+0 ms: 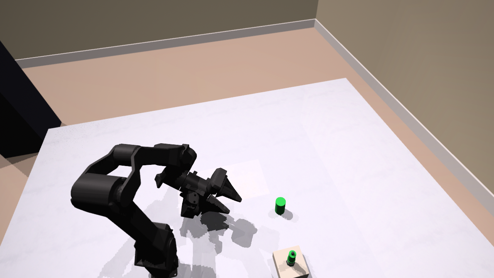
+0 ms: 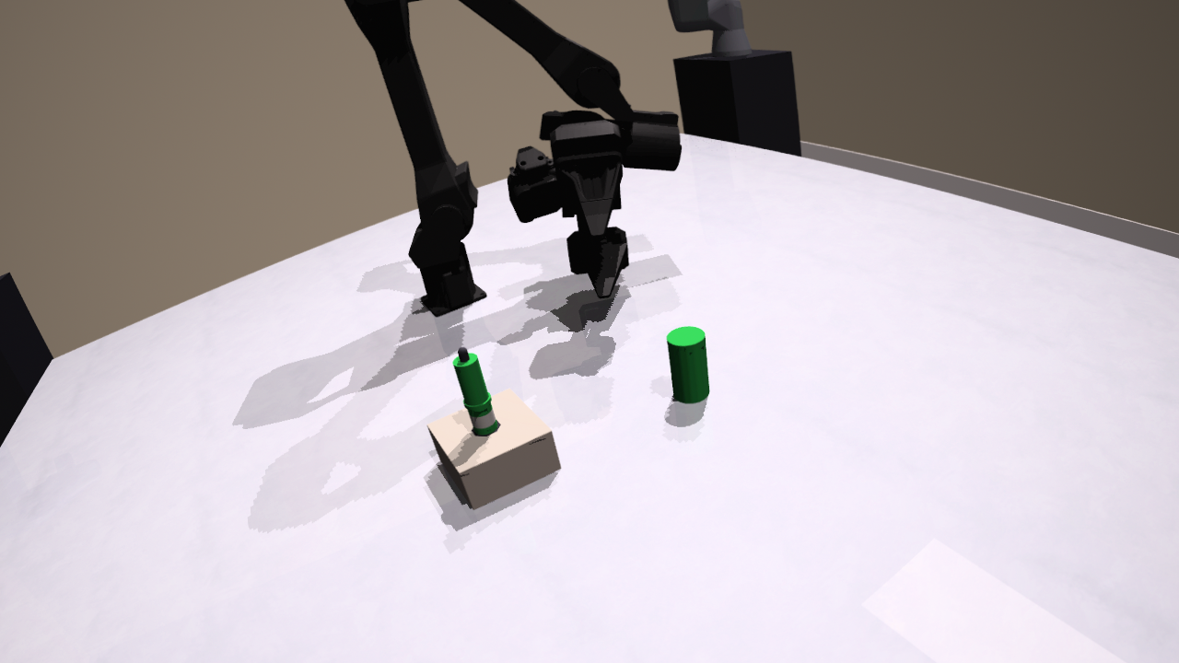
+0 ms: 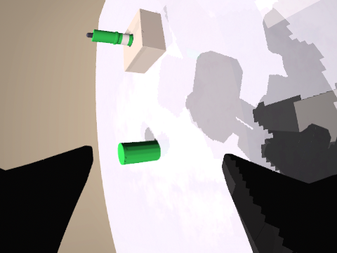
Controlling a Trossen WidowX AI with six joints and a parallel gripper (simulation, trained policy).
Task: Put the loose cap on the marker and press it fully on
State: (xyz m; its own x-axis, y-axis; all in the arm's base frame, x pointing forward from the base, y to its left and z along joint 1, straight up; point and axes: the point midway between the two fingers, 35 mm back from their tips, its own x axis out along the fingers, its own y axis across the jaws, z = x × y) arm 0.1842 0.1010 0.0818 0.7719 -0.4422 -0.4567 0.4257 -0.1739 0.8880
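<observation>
Now: the green cap 130 mm ahead of my gripper tip, 40 mm below it and 10 mm to the right of it. The rest, counted from my gripper tip: beige holder block 160 mm to the right, 100 mm ahead, 50 mm below.
</observation>
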